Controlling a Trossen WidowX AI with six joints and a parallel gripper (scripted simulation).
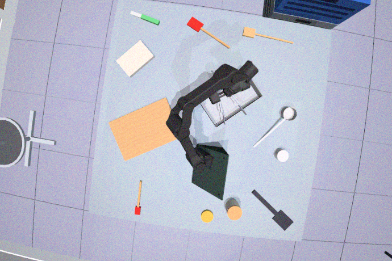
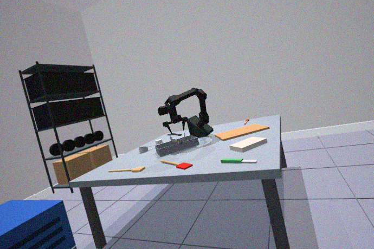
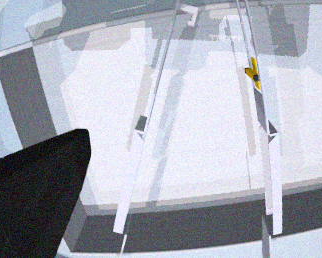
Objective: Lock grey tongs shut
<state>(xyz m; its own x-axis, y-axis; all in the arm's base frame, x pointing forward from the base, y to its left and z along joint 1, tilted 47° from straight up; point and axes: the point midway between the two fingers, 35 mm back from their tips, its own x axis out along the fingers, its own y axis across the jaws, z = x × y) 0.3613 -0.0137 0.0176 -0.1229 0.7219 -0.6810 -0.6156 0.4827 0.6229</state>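
Right now my gripper tip is 60 mm above the yellow piece, 20 mm short of it and 10 mm to the left of it. From my gripper tip the other things lie so: roasting tin 100 mm below, 50 mm to the right, 10 mm behind; then wooden board 370 mm to the left, 290 mm behind, 120 mm below; then red spatula 340 mm ahead, 180 mm to the left, 120 mm below.
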